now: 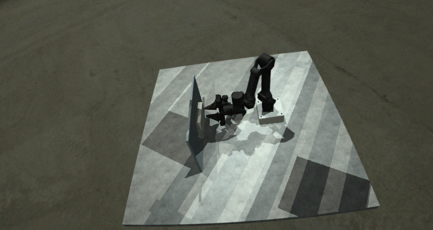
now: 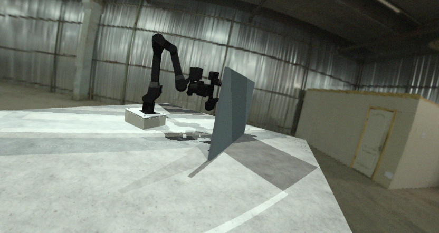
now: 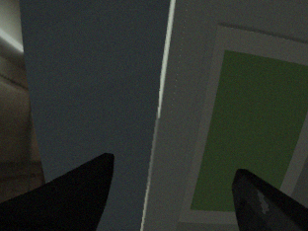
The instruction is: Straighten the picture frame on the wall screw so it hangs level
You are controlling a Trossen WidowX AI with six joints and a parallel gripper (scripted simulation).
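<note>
Now: the picture frame 40 mm ahead of my gripper tip, 20 mm to the left of it and 50 mm below it. From my gripper tip the other things lie so: grey-blue wall panel 50 mm ahead, 20 mm to the left, 70 mm below.
</note>
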